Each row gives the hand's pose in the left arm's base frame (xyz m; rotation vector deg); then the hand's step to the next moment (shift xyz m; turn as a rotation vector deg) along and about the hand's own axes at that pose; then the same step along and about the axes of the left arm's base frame.
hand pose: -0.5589 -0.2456 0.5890 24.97 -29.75 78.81
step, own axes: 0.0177 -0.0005 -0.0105 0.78 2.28 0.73
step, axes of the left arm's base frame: 0.0035 0.0202 0.0018 -2.23 0.54 1.03
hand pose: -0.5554 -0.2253 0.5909 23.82 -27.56 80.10
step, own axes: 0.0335 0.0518 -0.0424 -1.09 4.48 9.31
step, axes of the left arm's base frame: -0.0446 0.0576 -0.0172 -5.26 -5.40 7.15
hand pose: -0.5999 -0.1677 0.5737 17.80 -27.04 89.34
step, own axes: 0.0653 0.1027 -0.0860 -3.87 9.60 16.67
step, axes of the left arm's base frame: -0.0975 0.0985 -0.0548 -10.89 -11.36 11.73
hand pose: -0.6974 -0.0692 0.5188 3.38 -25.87 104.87
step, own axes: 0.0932 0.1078 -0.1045 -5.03 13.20 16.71
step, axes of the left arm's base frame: -0.1097 0.0946 -0.1012 -13.89 -13.28 10.46
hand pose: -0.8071 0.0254 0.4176 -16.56 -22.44 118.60
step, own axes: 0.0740 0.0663 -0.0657 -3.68 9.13 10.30
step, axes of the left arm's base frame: -0.0657 0.0429 -0.0896 -9.06 -9.16 6.09
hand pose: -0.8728 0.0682 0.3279 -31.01 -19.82 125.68
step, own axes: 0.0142 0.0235 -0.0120 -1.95 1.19 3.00
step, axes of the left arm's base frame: -0.0177 -0.0026 -0.0240 -1.17 -2.45 2.62
